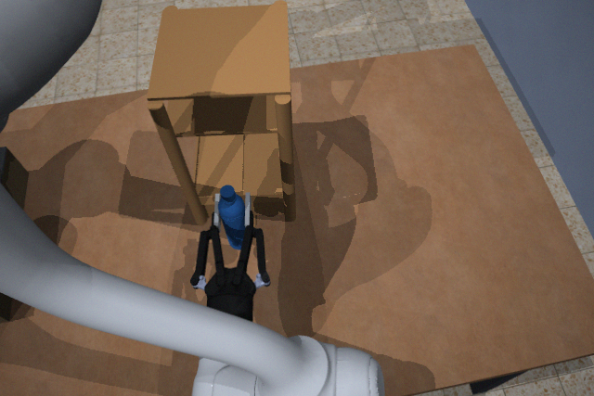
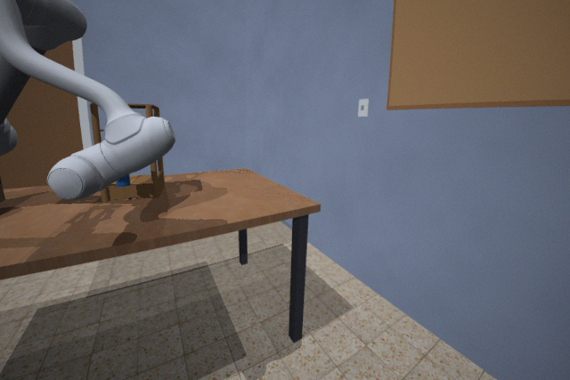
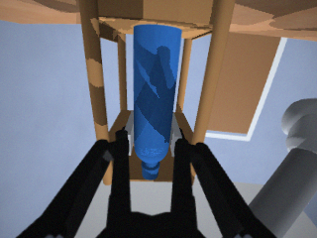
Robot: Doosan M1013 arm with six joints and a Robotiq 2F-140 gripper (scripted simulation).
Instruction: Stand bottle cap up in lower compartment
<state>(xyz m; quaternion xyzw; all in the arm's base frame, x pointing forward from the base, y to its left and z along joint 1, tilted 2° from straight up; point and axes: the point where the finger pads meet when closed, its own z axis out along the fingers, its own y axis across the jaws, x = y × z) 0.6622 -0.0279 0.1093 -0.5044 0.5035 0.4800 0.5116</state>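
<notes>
The wooden shelving unit lies 200 mm to the left of my hand and 10 mm ahead of it. From my hand the other things lie so: blue bottle: 10 mm above.
</notes>
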